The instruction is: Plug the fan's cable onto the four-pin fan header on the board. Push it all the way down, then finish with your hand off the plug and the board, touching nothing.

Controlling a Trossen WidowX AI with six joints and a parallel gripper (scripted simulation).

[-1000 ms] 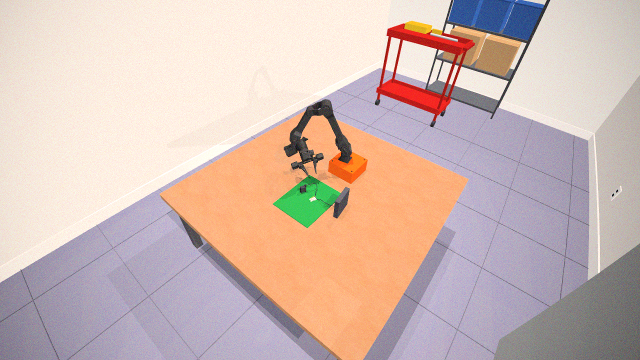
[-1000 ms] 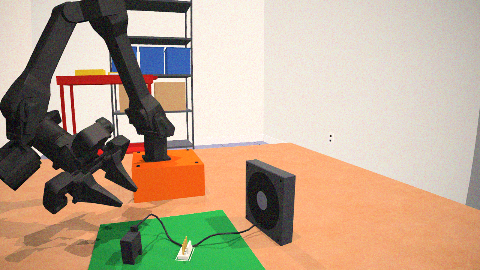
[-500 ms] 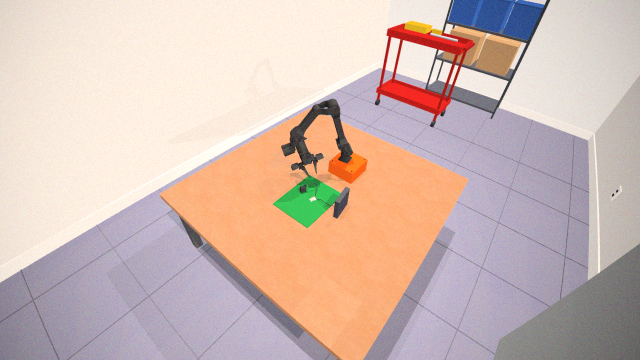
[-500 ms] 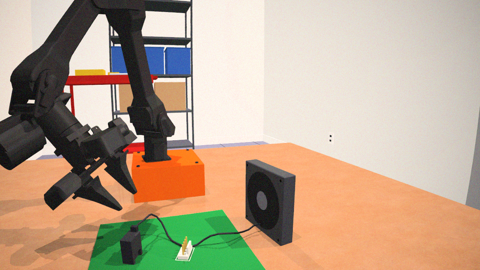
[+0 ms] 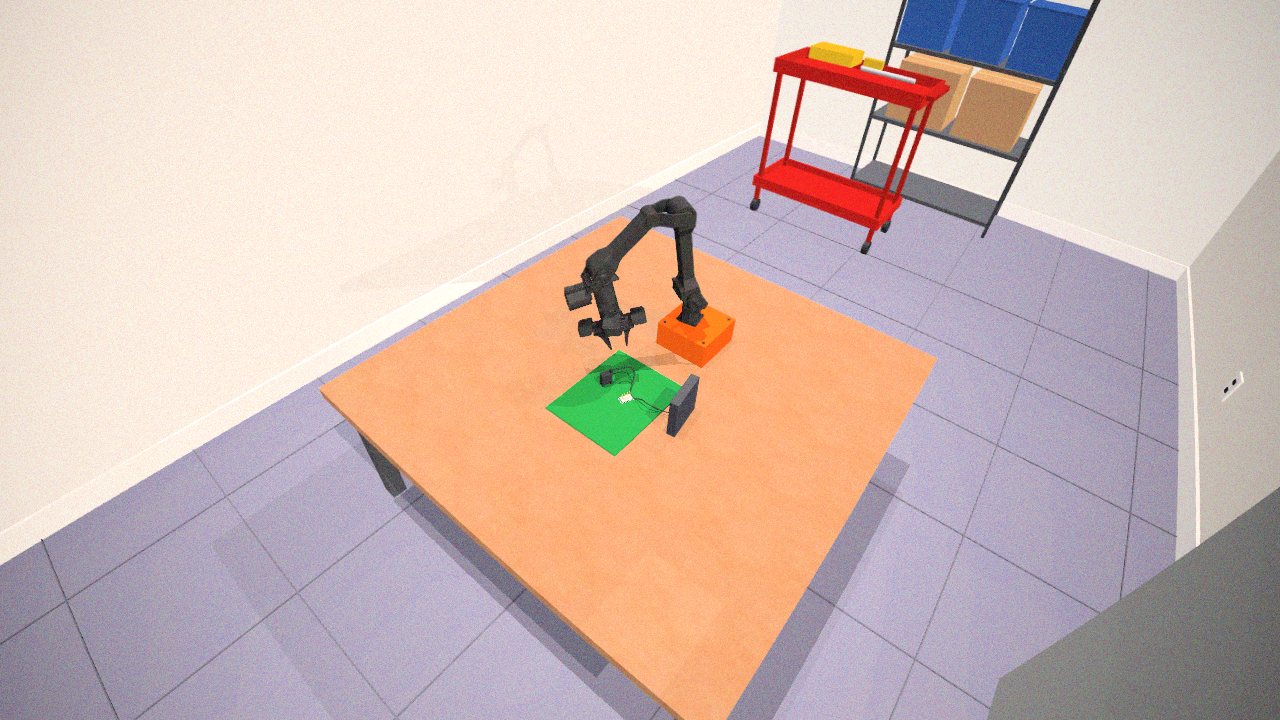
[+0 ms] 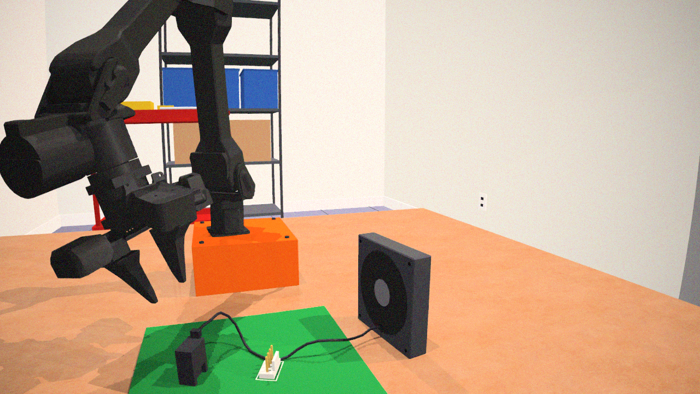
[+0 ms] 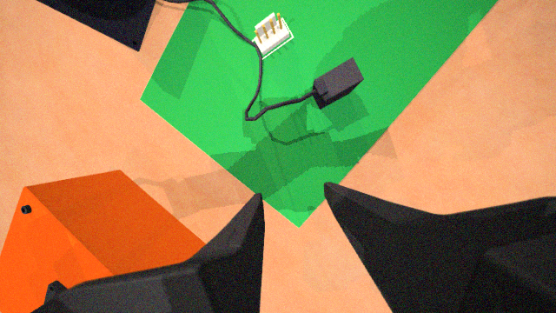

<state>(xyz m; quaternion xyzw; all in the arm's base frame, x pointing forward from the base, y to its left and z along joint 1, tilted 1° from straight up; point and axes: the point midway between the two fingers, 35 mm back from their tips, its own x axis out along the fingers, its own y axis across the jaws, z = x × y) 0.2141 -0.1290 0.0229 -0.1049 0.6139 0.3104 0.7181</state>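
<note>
Right now the black fan plug is 8 cm ahead of my gripper tip, 5 cm below it and 1 cm to the left of it. The rest, counted from my gripper tip: black fan (24 cm to the left, 9 cm ahead, 1 cm below); then white four-pin header (11 cm ahead, 9 cm to the left, 7 cm below); then green board (11 cm ahead, 8 cm below, 6 cm to the left).
</note>
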